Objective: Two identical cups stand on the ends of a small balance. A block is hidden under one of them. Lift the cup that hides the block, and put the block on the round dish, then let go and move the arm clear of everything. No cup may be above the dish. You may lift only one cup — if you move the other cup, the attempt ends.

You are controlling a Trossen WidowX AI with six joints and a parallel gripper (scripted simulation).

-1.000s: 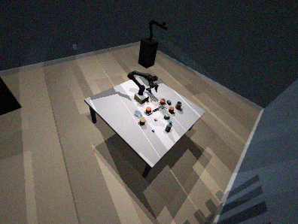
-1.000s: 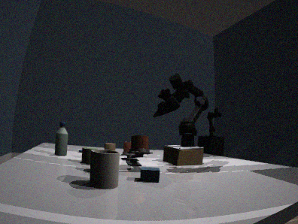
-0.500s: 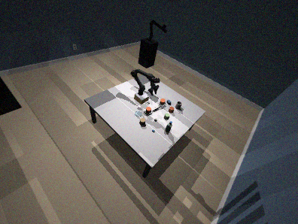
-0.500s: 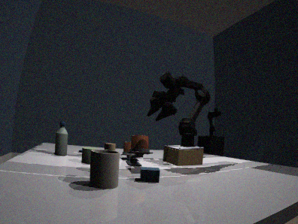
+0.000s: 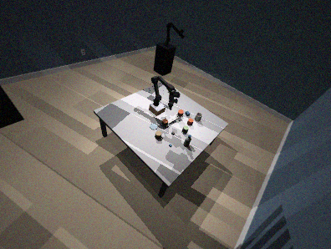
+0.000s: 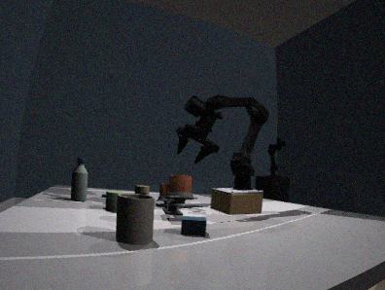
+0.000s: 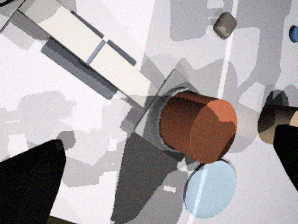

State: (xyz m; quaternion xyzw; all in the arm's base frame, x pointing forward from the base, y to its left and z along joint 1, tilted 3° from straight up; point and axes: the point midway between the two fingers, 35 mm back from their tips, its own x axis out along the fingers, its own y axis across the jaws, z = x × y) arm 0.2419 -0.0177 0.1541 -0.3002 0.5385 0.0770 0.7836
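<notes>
Right now my gripper tip is 14 cm above the orange-brown cup, 12 cm to the left of it and 2 cm short of it. From my gripper tip the other things lie so: balance (17 cm below, 5 cm ahead, 3 cm to the left); grey block (16 cm below, 10 cm to the right, 3 cm ahead); round pale blue dish (22 cm to the right, 20 cm below, 5 cm behind).
</notes>
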